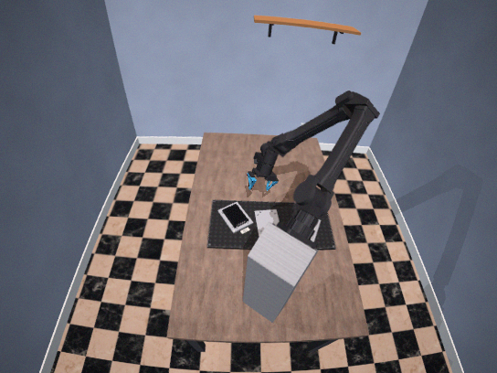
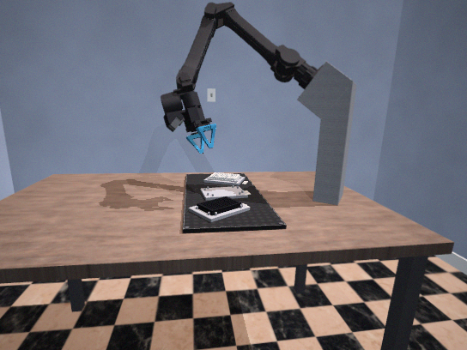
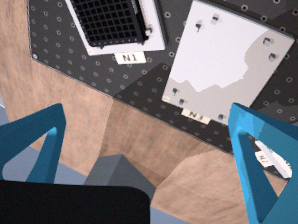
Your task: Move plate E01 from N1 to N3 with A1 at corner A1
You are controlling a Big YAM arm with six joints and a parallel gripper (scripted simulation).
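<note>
Now: hand 120 mm to the right of the black 96-well plate and 170 mm above it. Also, from my hand: white nest: 120 mm to the left, 180 mm below; nest label: 100 mm behind, 90 mm to the left, 190 mm below; white well plate: 180 mm behind, 210 mm to the right, 170 mm below.
</note>
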